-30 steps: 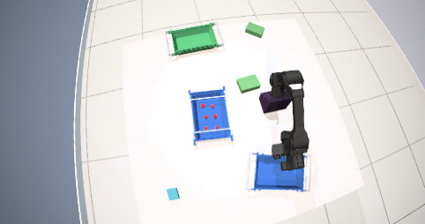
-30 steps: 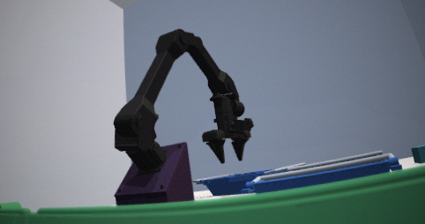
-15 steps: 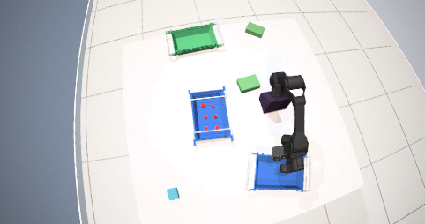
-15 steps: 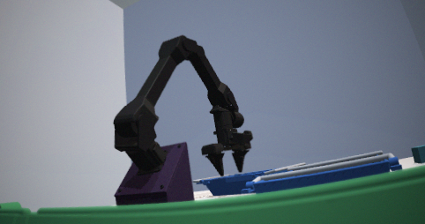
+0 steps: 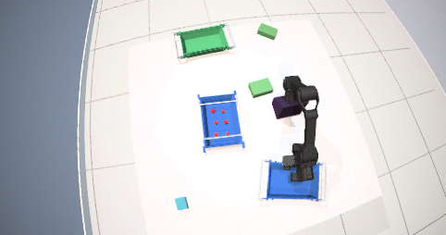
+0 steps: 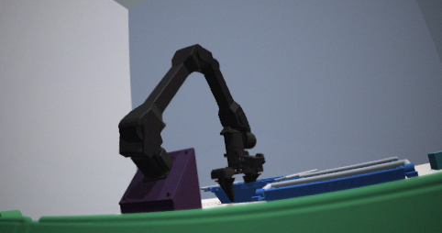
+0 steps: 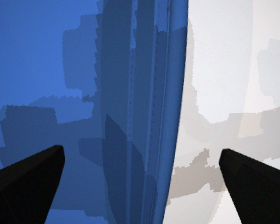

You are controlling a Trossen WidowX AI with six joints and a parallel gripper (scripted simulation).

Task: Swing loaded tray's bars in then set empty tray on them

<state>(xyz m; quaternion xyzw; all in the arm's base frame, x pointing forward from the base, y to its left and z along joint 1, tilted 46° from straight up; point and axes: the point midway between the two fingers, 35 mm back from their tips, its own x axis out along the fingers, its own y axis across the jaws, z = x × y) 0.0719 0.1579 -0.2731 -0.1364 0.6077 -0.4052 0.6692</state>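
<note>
Now: the blue tray 30 mm ahead of my gripper tip, 80 mm to the left of it and 30 mm above it. Also, from my gripper tip: cyan block 580 mm ahead, 30 mm to the left, 10 mm above.
</note>
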